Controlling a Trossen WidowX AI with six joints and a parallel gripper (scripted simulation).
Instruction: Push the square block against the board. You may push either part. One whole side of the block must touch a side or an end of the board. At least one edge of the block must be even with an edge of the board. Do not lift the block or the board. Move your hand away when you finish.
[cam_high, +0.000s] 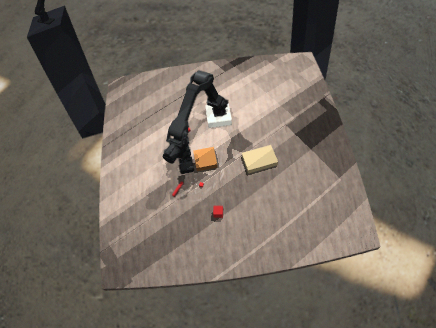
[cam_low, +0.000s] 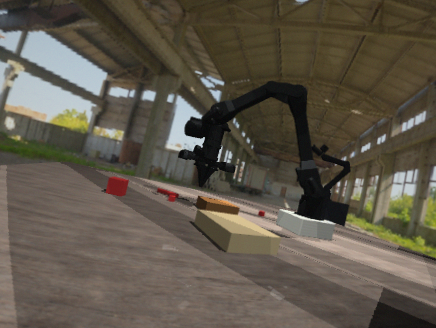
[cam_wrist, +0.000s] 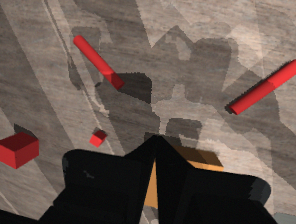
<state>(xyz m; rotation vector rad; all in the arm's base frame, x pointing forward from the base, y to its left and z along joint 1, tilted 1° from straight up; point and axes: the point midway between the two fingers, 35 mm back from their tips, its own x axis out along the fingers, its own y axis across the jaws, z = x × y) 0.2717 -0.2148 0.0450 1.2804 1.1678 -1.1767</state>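
Right now my gripper tip is 90 mm to the right of the orange square block, 40 mm above it and 30 mm past it. Round my gripper tip: tan board: 340 mm to the left, 40 mm below, 30 mm ahead.
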